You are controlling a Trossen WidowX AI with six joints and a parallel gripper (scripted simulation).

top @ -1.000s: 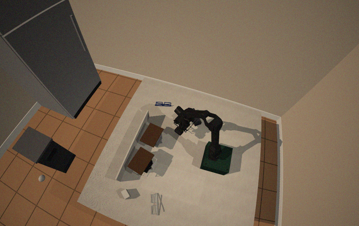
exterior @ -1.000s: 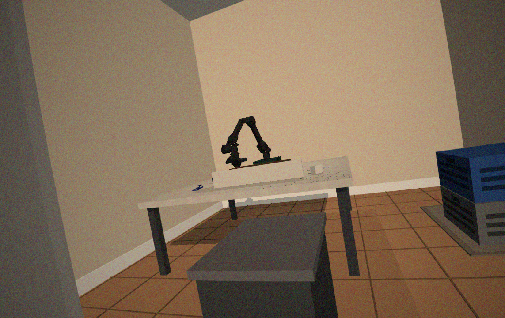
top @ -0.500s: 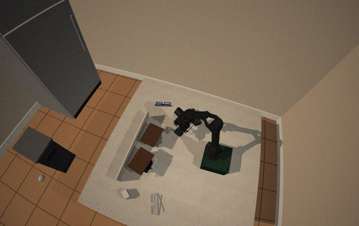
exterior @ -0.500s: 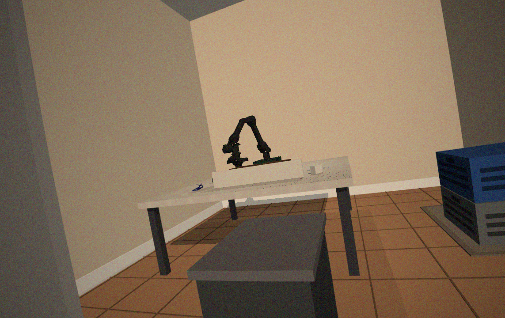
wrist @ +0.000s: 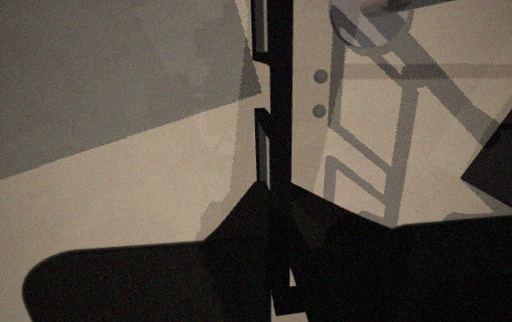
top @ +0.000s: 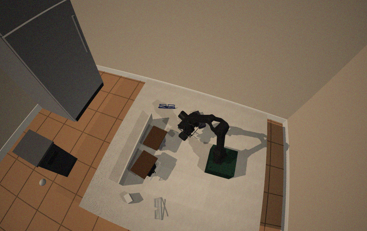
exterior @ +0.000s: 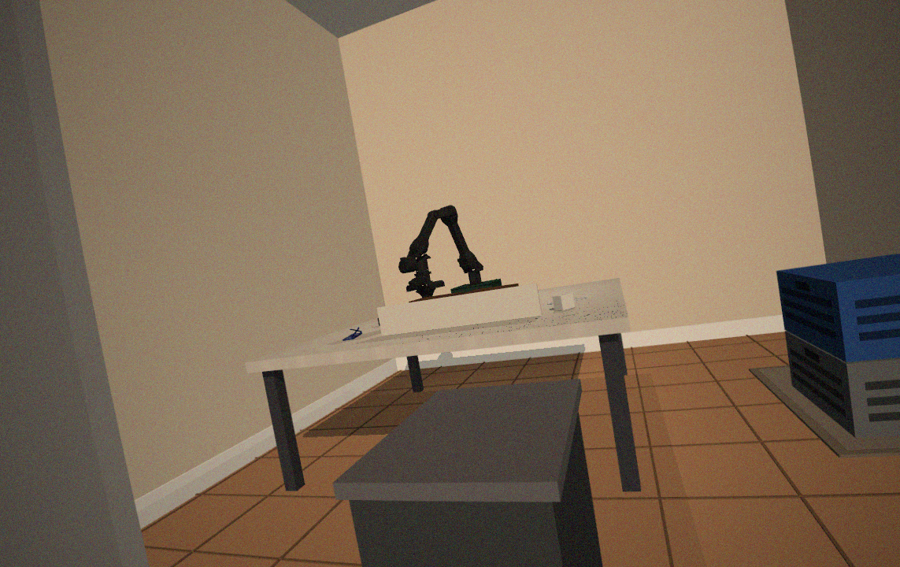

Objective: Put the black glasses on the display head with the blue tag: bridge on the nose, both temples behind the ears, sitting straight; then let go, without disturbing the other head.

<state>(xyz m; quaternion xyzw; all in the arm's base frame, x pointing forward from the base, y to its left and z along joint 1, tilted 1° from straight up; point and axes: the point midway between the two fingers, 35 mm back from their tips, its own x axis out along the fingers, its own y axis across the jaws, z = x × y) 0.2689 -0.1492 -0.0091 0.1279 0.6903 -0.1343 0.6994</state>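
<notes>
Right now my gripper tip is 4 cm short of the small grey stand, 8 cm to the left of it and 4 cm above it. From my gripper tip the other things lie so: white backboard: 34 cm ahead, 24 cm to the left, 1 cm below; white cube: 24 cm ahead, 61 cm to the left, 4 cm below; dark case: 5 cm behind, 19 cm to the right, 4 cm below.
</notes>
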